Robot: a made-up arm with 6 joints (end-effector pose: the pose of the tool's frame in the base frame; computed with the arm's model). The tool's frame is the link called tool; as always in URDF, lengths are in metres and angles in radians. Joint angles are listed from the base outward.
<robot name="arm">
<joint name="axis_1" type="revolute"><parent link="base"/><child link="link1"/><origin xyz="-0.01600 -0.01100 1.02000"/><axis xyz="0 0 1"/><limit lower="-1.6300" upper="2.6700"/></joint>
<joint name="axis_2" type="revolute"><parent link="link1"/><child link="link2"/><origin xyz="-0.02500 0.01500 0.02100"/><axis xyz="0 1 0"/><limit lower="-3.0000" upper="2.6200"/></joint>
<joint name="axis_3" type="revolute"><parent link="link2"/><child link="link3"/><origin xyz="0.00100 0.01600 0.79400"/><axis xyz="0 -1 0"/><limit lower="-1.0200" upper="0.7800"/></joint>
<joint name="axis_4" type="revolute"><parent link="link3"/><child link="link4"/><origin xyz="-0.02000 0.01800 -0.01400"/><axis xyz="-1 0 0"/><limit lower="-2.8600" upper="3.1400"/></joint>
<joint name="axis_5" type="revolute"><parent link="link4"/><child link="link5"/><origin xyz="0.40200 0.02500 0.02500"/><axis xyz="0 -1 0"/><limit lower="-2.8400" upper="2.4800"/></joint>
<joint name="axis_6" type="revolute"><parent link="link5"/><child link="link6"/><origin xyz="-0.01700 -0.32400 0.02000"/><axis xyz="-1 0 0"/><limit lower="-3.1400" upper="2.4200"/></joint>
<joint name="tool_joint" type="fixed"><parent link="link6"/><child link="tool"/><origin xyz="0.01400 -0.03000 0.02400" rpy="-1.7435 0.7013 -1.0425"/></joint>
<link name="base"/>
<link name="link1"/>
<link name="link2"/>
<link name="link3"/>
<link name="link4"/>
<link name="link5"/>
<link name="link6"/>
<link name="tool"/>
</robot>
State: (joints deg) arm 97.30 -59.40 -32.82 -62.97 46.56 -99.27
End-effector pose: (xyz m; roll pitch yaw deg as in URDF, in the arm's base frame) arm 0.1198 -0.2247 1.3602 25.03 -58.10 150.62
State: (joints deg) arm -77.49 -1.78 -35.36 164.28 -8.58 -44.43
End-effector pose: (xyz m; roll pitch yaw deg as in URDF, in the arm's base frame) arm 0.4225 -0.2106 1.6549 165.25 -40.37 -96.16
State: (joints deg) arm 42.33 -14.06 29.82 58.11 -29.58 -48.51
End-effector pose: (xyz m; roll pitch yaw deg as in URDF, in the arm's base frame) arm -0.0554 -0.1775 2.2896 -71.99 29.28 -27.29
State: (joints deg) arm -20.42 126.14 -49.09 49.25 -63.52 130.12
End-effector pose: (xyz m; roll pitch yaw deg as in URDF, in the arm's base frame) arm 0.1670 -0.1766 0.3289 -78.06 10.19 159.28
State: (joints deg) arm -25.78 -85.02 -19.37 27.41 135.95 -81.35
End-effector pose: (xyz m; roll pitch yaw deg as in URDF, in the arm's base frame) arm -0.8380 0.1318 1.5311 -162.40 -24.55 85.19
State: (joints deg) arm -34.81 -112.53 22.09 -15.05 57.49 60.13
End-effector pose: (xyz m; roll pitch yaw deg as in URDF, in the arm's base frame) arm -0.9494 0.3359 1.0006 67.70 8.80 -133.46
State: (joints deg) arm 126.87 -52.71 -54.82 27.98 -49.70 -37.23
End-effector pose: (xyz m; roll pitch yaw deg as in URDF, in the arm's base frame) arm 0.3200 -0.0761 1.6885 -160.96 44.47 -4.68
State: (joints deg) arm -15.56 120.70 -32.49 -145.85 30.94 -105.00
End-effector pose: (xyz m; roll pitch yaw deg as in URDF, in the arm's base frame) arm 0.2790 0.2217 0.6378 25.52 53.86 -128.82
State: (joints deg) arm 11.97 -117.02 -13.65 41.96 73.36 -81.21
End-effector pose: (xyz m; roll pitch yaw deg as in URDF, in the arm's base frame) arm -0.9923 -0.4027 1.0067 -148.56 -59.72 96.74
